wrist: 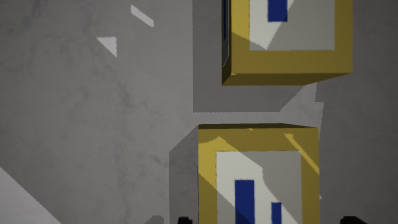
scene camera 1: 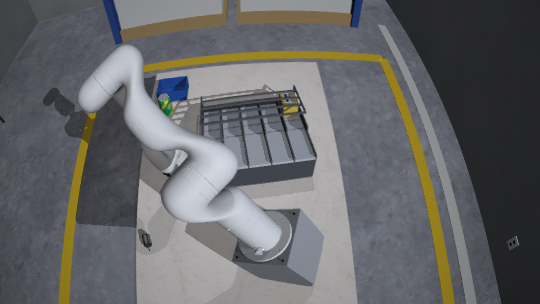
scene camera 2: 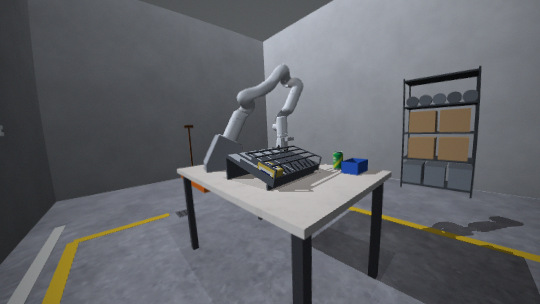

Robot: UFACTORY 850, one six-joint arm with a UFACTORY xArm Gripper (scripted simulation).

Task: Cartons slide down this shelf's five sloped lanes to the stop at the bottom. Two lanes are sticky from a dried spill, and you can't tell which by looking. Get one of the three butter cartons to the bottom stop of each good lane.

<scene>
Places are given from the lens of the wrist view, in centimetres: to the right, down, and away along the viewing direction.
butter carton (wrist: 259,165): 3, 3, 14
butter carton (wrist: 257,50): 3, -3, 14
</scene>
